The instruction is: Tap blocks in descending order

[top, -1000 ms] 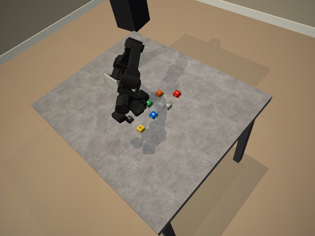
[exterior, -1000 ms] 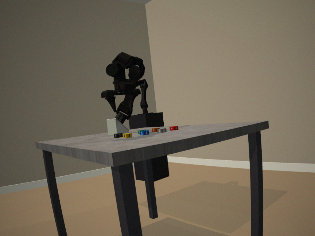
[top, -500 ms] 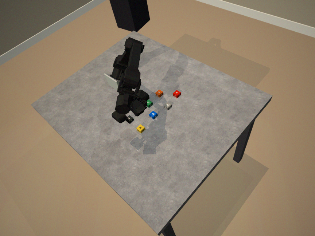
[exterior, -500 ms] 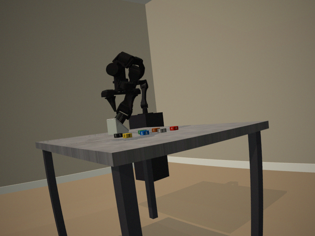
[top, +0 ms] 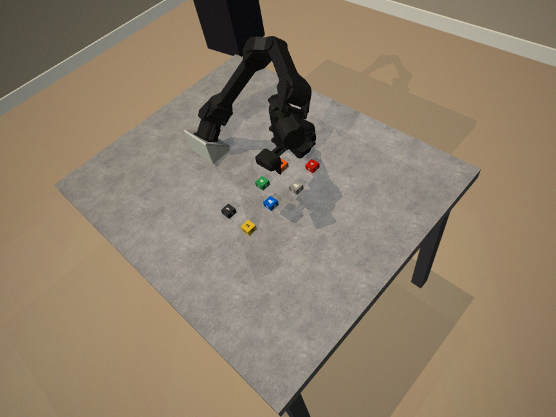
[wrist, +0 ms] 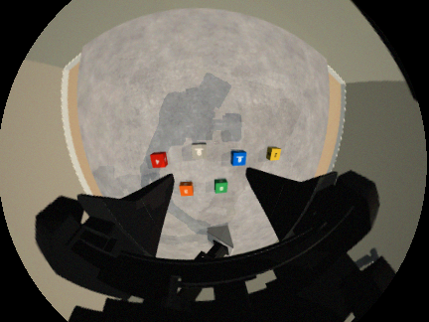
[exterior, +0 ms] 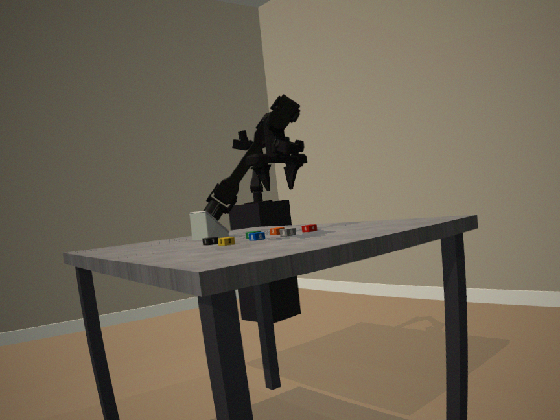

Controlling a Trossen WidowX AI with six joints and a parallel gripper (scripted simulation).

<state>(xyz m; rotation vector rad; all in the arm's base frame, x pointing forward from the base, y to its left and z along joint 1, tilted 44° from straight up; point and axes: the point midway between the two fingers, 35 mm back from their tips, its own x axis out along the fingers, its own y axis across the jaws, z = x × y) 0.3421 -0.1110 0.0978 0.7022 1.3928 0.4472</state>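
Now: gripper tip 12 cm above the grey block and 1 cm to the right of it. Round my gripper tip: green block 12 cm below, 11 cm behind, 2 cm to the right; blue block 12 cm below, 7 cm to the right, 4 cm behind; red block 12 cm below, 11 cm to the left.
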